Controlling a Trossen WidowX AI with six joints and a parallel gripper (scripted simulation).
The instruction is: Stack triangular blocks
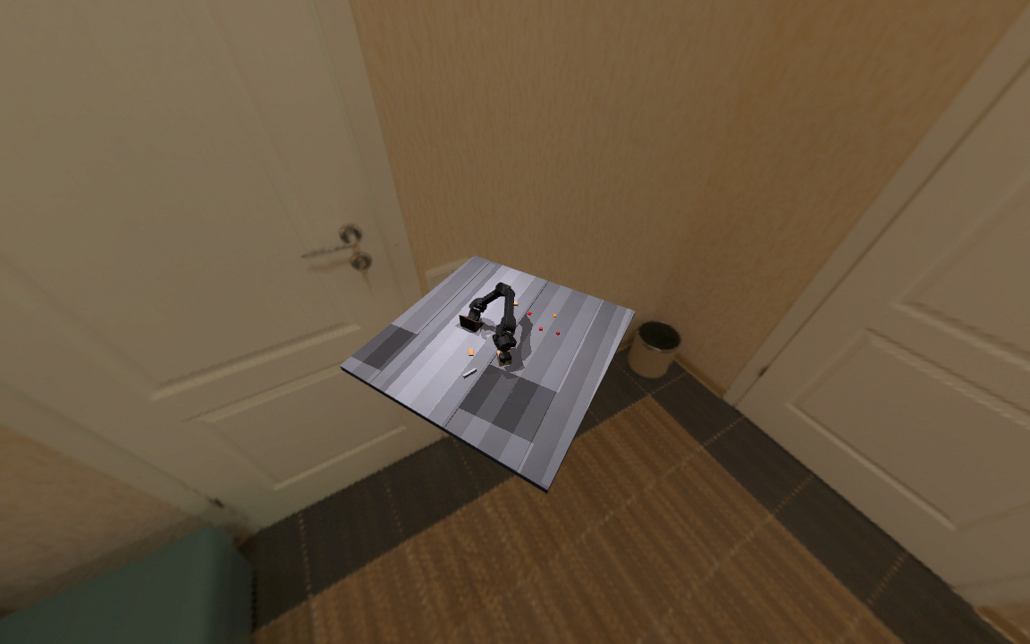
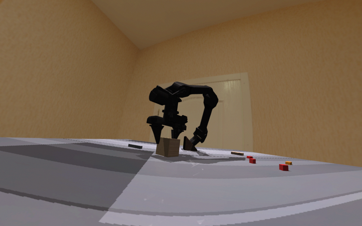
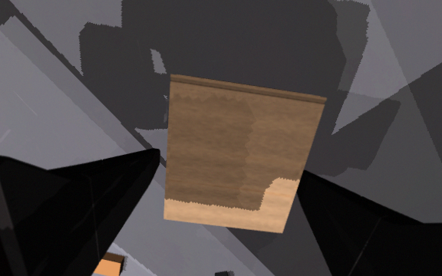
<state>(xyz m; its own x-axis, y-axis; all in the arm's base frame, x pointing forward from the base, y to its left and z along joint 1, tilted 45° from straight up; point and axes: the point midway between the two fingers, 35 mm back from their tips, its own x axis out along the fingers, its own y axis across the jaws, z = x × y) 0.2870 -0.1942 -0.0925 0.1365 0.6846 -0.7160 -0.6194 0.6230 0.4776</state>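
Now: the block 1 cm above my gripper tip. Also, from my gripper tip: dark bar: 15 cm to the right, 13 cm behind, 3 cm below; flat tan bar: 47 cm to the left, 14 cm behind, 3 cm below; orange piece: 48 cm to the left, 16 cm ahead, 4 cm below.
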